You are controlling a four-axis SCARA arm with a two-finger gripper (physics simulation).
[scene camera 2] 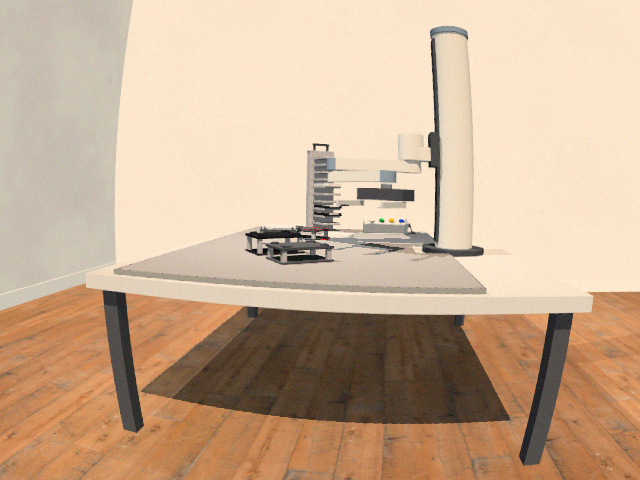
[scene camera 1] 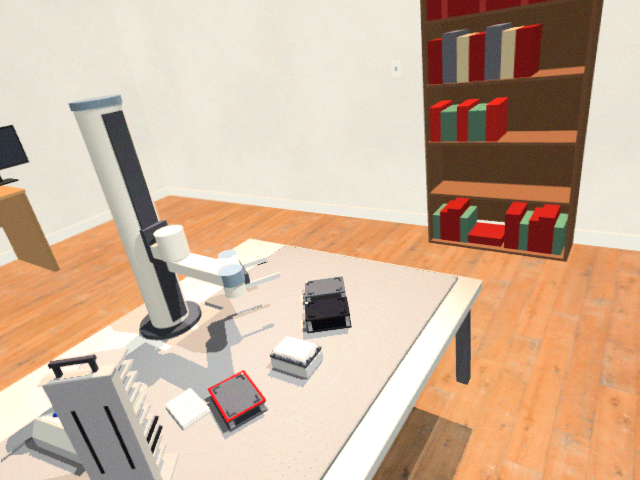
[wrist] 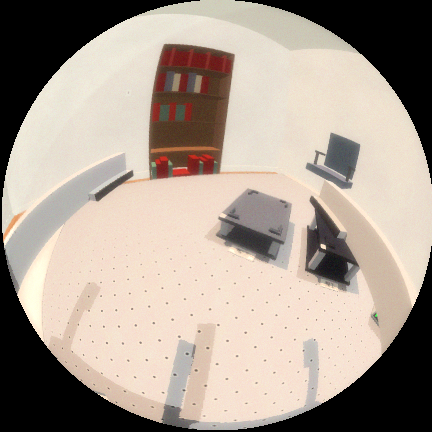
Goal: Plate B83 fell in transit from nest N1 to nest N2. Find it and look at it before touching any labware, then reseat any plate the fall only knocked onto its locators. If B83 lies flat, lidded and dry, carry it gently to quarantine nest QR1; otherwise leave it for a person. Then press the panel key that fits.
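Seen in the pictures: gripper, between the fingertips: [scene camera 2: 358,204] [scene camera 1: 272,266] [wrist: 221,169]; arm's base, origin of its link: [scene camera 2: 453,252] [scene camera 1: 171,321].
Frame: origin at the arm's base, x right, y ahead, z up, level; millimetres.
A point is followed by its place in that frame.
My gripper [scene camera 1: 272,268] {x -289, y 356, z 175 mm} [scene camera 2: 372,204] [wrist: 221,169] {x -289, y 356, z 175 mm} is open and empty, held above the mat. In the wrist view a grey nest [wrist: 257,210] {x -389, y 501, z 58 mm} and a black nest [wrist: 332,250] {x -229, y 547, z 71 mm} stand between and beyond the fingers, with no plate on them; the black one's label seems to read N1. Scene camera 1 shows the grey nest [scene camera 1: 324,285] {x -398, y 516, z 58 mm} behind the black nest [scene camera 1: 326,308] {x -246, y 629, z 71 mm}. A white plate-like piece [scene camera 1: 187,408] {x 312, y 485, z 30 mm} lies flat on the mat beside a red-rimmed nest [scene camera 1: 236,395] {x 220, y 609, z 53 mm}; its label and lid cannot be made out. The key panel [scene camera 2: 385,226] {x 506, y 265, z 50 mm} has white, green, yellow and blue keys.
A pale block-shaped device [scene camera 1: 296,364] {x 42, y 703, z 63 mm} with a white plate [scene camera 1: 296,349] {x 1, y 676, z 82 mm} on top stands between the nests. A tall slotted rack [scene camera 1: 85,408] {x 579, y 599, z 338 mm} [scene camera 2: 310,191] {x 515, y 636, z 210 mm} stands at the panel's end of the table. The arm's column [scene camera 1: 118,217] {x 73, y 17, z 502 mm} [scene camera 2: 454,139] {x -74, y 14, z 424 mm} rises from the bench. A bookcase [scene camera 1: 580,155] stands beyond.
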